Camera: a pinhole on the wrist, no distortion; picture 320 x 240 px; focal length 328.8 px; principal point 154.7 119.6 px. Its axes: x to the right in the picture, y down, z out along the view. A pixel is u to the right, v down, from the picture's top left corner.
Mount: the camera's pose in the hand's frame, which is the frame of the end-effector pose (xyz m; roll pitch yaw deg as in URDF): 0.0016 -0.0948 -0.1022 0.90 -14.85 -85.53
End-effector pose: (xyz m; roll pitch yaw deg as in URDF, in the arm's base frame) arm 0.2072 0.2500 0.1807 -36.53 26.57 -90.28
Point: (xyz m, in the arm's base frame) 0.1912 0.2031 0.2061
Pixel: 108.9 204.9
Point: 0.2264 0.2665 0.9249
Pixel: outside the picture
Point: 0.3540 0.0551 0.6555
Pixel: 295.0 97.0
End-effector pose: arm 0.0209 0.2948 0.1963 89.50 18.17 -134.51
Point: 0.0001 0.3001 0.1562
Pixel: 91.2 189.5
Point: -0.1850 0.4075 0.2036
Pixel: 129.1 187.6
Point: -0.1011 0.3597 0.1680
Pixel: 137.7 192.5
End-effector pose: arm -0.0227 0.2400 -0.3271 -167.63 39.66 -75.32
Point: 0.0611 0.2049 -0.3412
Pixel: outside the picture
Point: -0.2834 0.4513 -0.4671
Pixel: outside the picture
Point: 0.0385 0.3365 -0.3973
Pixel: 186.3 104.3
